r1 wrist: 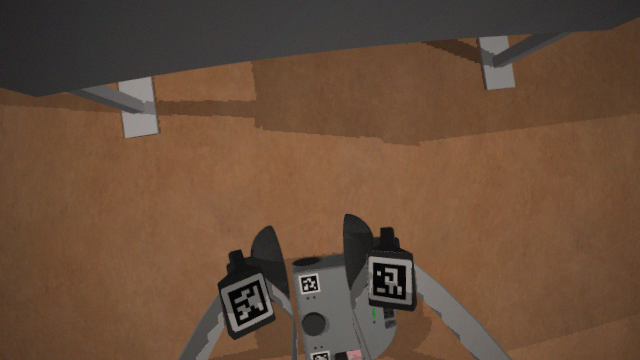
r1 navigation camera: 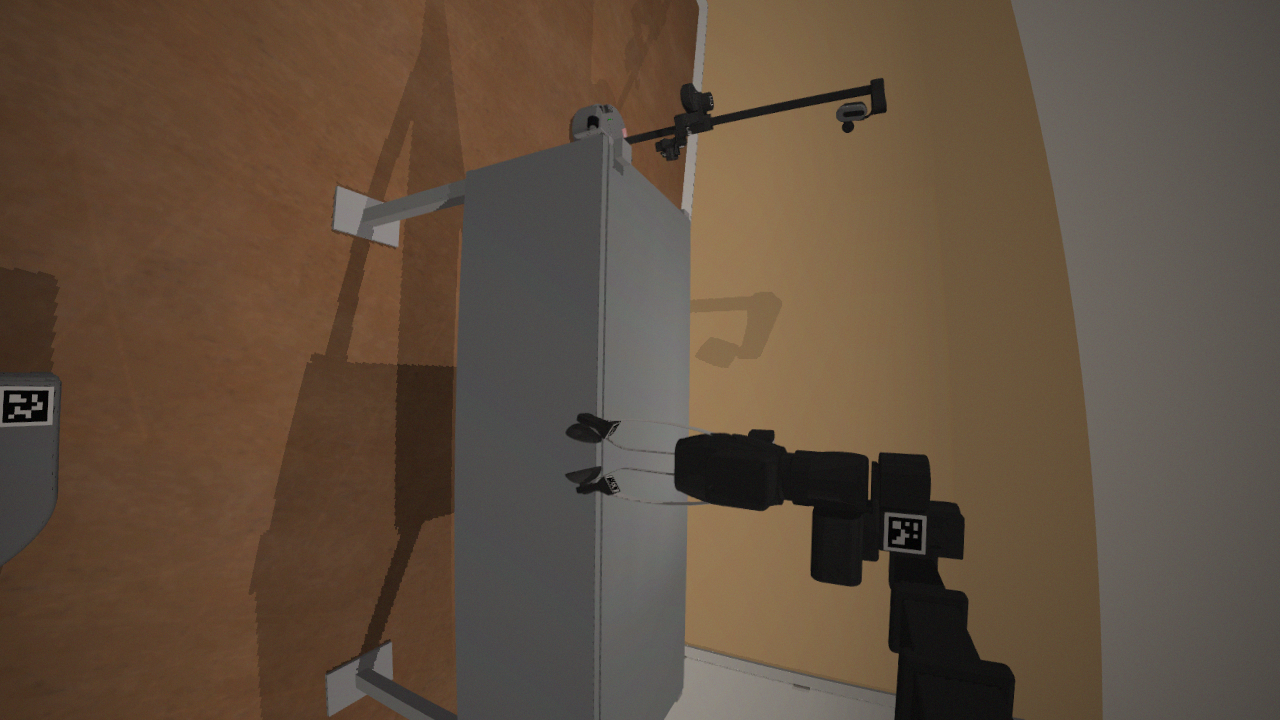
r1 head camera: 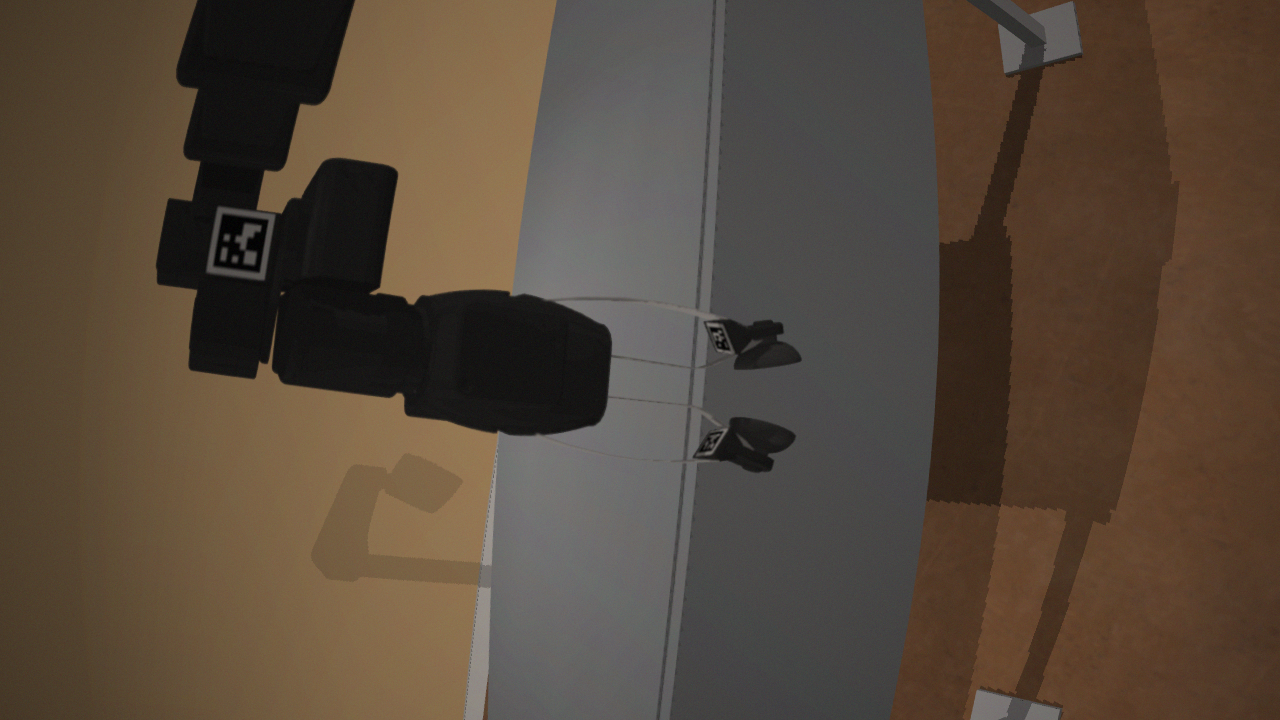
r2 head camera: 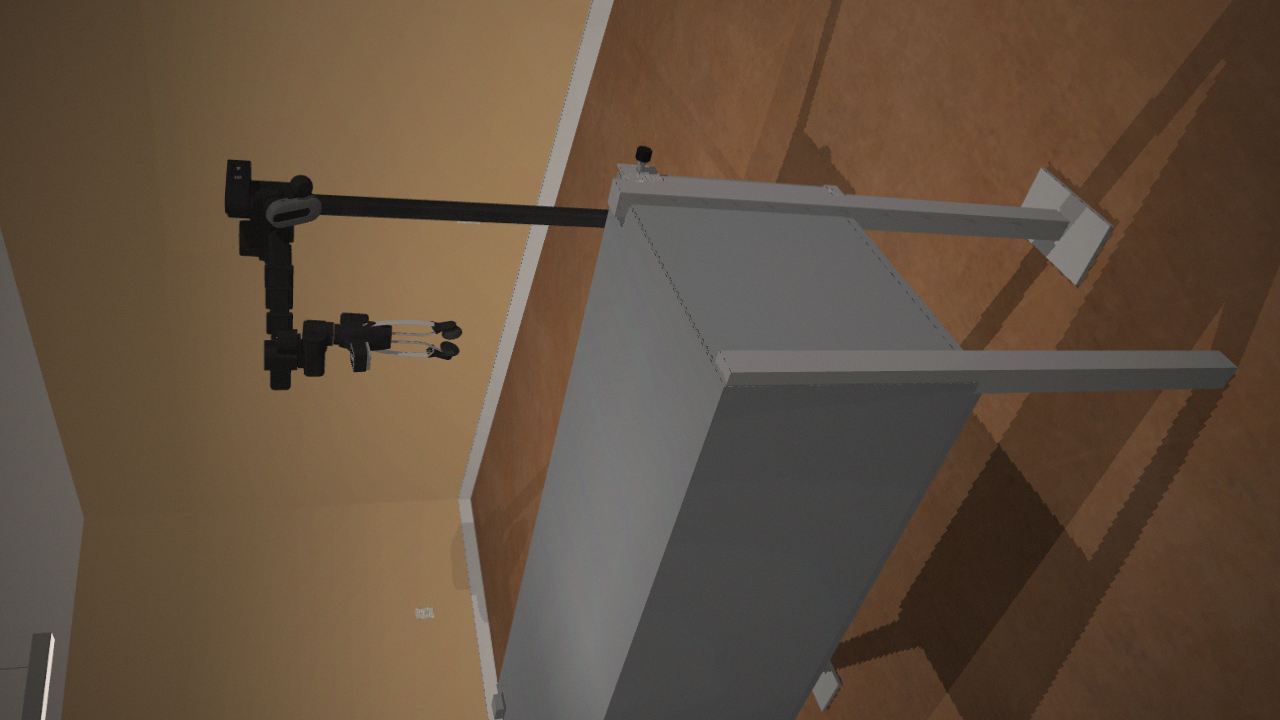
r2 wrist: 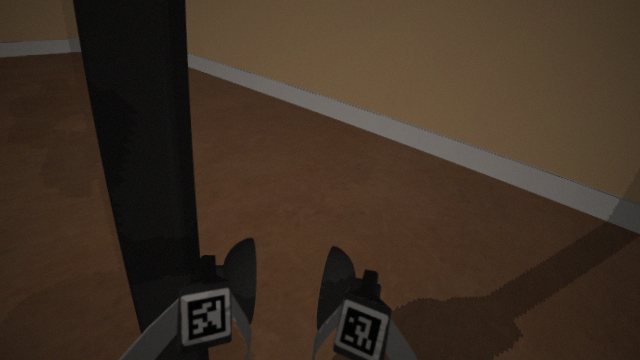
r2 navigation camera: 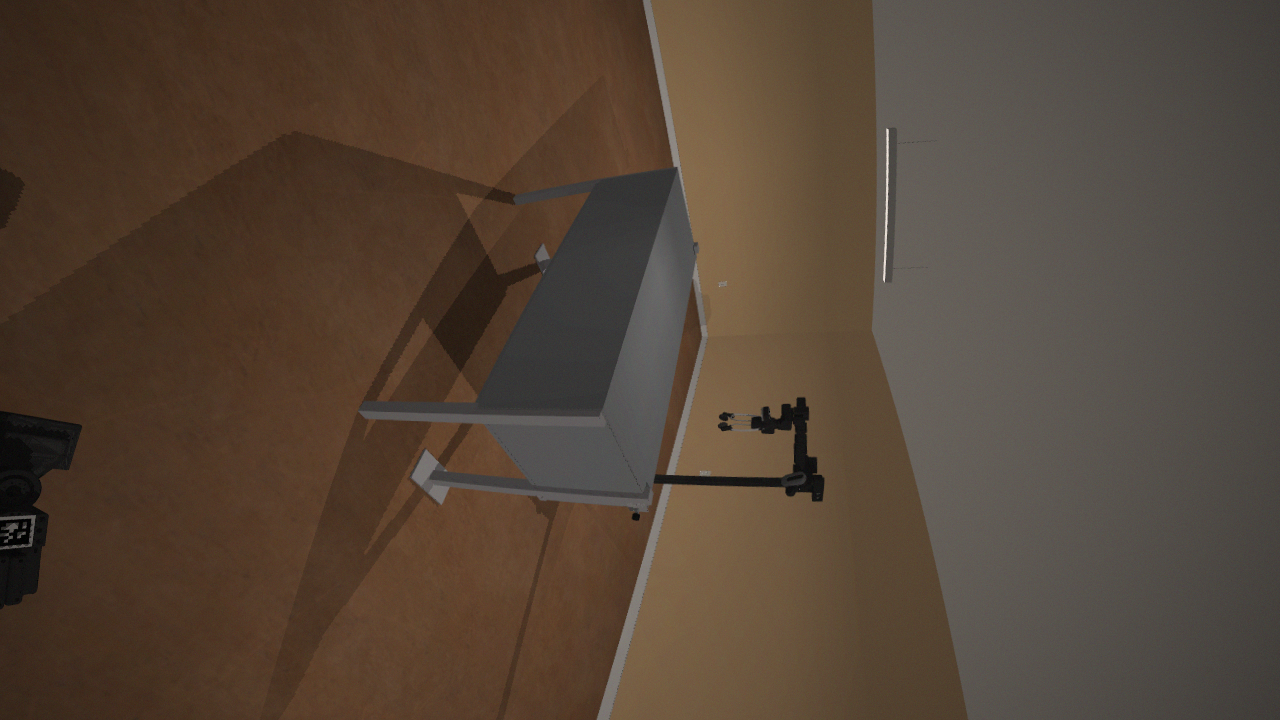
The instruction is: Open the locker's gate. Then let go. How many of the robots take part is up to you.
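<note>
The locker [r1 head camera: 823, 179] [r1 navigation camera: 528, 358] [r1 wrist: 250, 30] [r2 head camera: 733, 501] [r2 navigation camera: 572, 304] is a grey box on legs. In the r2 head view a small black knob [r2 head camera: 643, 154] sticks out from a corner of the locker; the knob also shows in the r2 navigation view [r2 navigation camera: 635, 516]. I cannot tell which panel is the gate, and no panel stands visibly ajar. My r1 gripper [r1 head camera: 796, 394] [r1 navigation camera: 571, 454] [r1 wrist: 316, 222] [r2 head camera: 460, 340] [r2 navigation camera: 721, 421] is open and empty, pointing down, high beside the locker's long side. My r2 gripper [r2 wrist: 293, 245] is open and empty, away from the locker.
The locker's legs stand on white foot plates [r1 navigation camera: 344, 214] [r1 wrist: 139, 107] [r2 head camera: 1074, 241]. The r1 base [r1 wrist: 322, 300] lies below the r1 fingers. The r2 mast [r1 navigation camera: 778, 109] [r2 wrist: 145, 125] rises beyond the locker's end. A tan wall [r1 head camera: 402, 179] [r2 wrist: 400, 50] runs behind.
</note>
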